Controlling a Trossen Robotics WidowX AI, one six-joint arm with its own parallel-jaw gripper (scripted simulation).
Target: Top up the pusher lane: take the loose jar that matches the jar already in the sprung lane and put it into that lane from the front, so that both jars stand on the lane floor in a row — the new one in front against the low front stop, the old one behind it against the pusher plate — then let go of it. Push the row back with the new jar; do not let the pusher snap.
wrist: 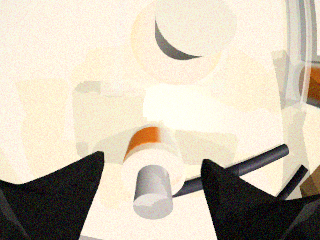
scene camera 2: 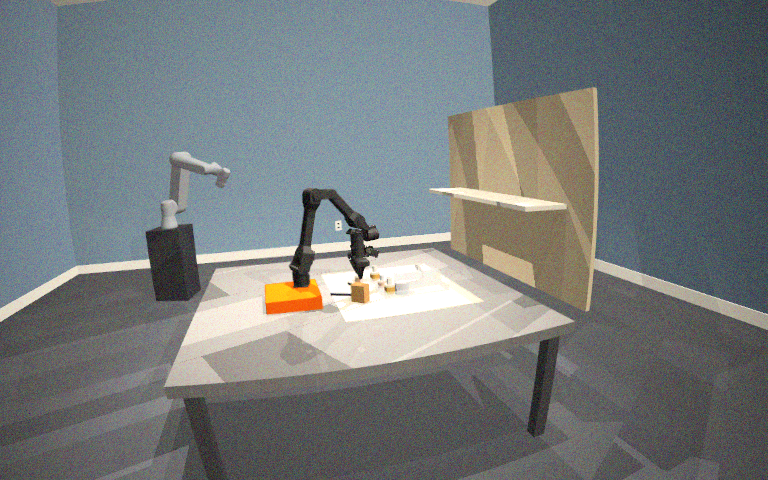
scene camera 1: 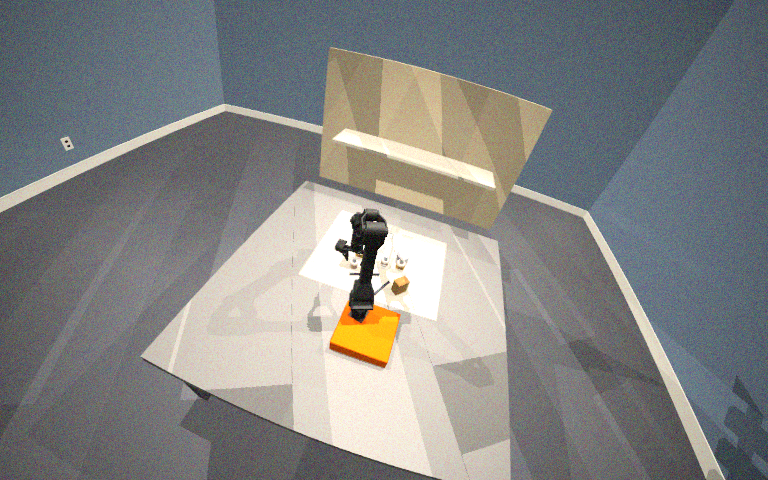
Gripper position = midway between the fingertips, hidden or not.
Observation:
My gripper (wrist: 153, 162) is open, holding nothing. Further things: a dark rod (wrist: 266, 158) and a shelf (scene camera 1: 372, 144).
The shelf also shows in scene camera 2 (scene camera 2: 519, 203).

